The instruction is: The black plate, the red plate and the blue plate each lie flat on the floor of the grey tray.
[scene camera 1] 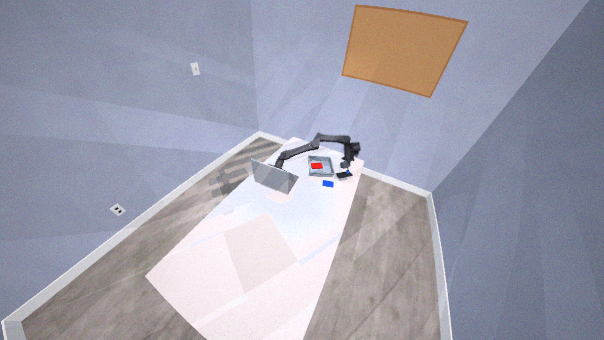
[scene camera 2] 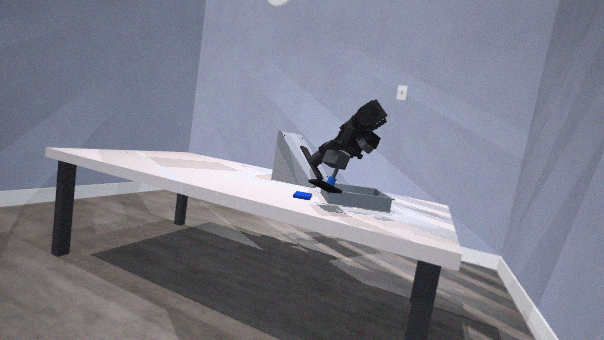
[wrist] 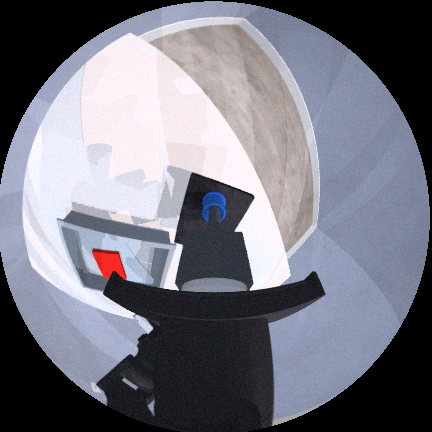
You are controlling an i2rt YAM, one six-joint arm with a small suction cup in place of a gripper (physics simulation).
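Where they show: end effector, tool point: (scene camera 1: 347, 174) (scene camera 2: 328, 188) (wrist: 213, 197); arm's base, origin of the base link: (scene camera 2: 310, 163).
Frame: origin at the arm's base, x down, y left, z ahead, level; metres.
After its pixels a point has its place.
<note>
My suction cup (scene camera 1: 348, 171) (scene camera 2: 331, 181) (wrist: 214, 200) is blue and holds the black plate (scene camera 1: 344, 175) {x 0.018, y 0.282, z 0.483 m} (scene camera 2: 325, 186) {x 0.024, y 0.324, z 0.510 m} (wrist: 236, 204) {x 0.009, y 0.313, z 0.519 m} by its upper face. The black plate is above the table, beside the grey tray (scene camera 1: 320, 174) {x 0.075, y 0.229, z 0.292 m} (scene camera 2: 360, 201) {x 0.076, y 0.388, z 0.328 m} (wrist: 120, 228) {x 0.079, y 0.372, z 0.338 m}, on its right in scene camera 1. The red plate (scene camera 1: 316, 165) {x 0.085, y 0.327, z 0.202 m} (wrist: 110, 262) {x 0.086, y 0.337, z 0.225 m} lies flat on the tray floor; the tray wall hides it in scene camera 2. The blue plate (scene camera 1: 328, 183) {x 0.089, y 0.185, z 0.393 m} (scene camera 2: 302, 195) {x 0.089, y 0.199, z 0.416 m} lies flat on the table outside the tray. It does not show in the wrist view.
A grey upright panel (scene camera 1: 275, 176) {x -0.053, y -0.122, z 0.080 m} (scene camera 2: 288, 160) {x -0.005, y -0.032, z 0.170 m} stands on the white table (scene camera 1: 200, 280) {x 0.099, y -0.858, z 0.145 m} (scene camera 2: 200, 186) {x 0.099, y -0.074, z 0.643 m} near the arm's base. The arm (scene camera 1: 300, 151) {x -0.133, y 0.153, z 0.113 m} reaches around behind the tray in scene camera 1. The table's edge runs close beyond the black plate.
</note>
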